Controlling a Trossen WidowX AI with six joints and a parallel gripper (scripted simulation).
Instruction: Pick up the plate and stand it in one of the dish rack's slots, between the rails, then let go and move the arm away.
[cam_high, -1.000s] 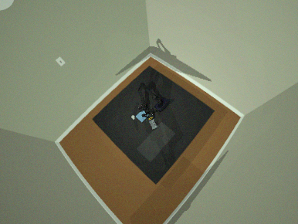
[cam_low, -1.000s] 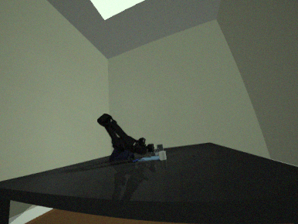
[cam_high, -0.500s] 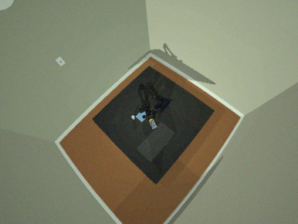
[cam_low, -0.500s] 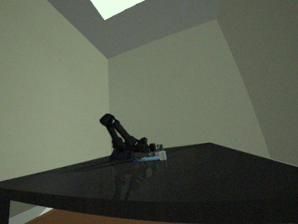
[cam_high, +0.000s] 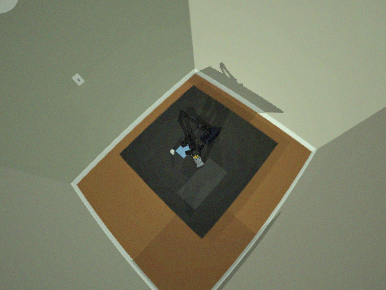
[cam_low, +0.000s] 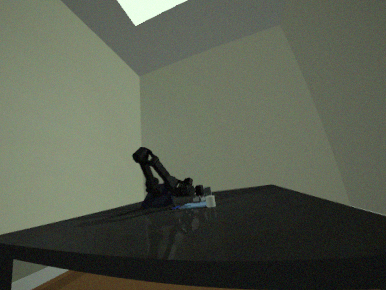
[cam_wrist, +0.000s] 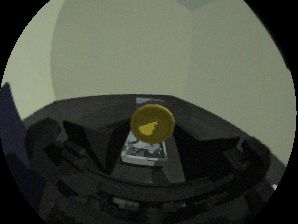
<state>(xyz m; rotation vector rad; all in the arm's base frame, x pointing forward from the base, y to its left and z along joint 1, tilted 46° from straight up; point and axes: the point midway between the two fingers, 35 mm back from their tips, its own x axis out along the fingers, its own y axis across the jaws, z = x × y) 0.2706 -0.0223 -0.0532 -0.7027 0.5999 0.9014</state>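
Now: gripper tip 40 mm above the dish rack, 30 mm to the right of it and 10 mm short of it. Round my gripper tip: light blue mat: 180 mm to the right, 60 mm below; then white cup: 260 mm to the right, 100 mm ahead, 40 mm below; then yellow plate: 10 mm to the right.
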